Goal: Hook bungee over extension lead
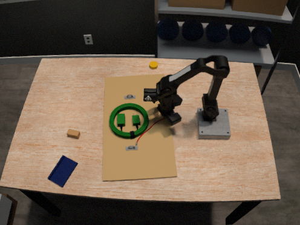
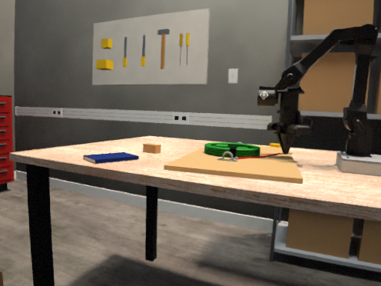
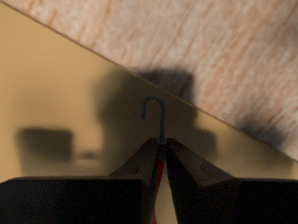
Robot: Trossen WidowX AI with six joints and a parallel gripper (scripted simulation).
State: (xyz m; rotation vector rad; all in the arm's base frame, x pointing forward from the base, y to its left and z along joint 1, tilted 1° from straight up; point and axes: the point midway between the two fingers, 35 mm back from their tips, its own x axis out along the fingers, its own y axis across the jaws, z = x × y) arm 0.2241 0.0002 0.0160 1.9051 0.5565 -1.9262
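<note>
Right now the coiled extension lead is 180 mm ahead of my hand, 20 mm to the left of it and 30 mm below it. Round my hand: tan block (460 mm ahead, 90 mm to the left, 40 mm below); yellow disc (60 mm ahead, 380 mm to the right, 50 mm below); blue book (490 mm ahead, 290 mm to the left, 50 mm below).
</note>
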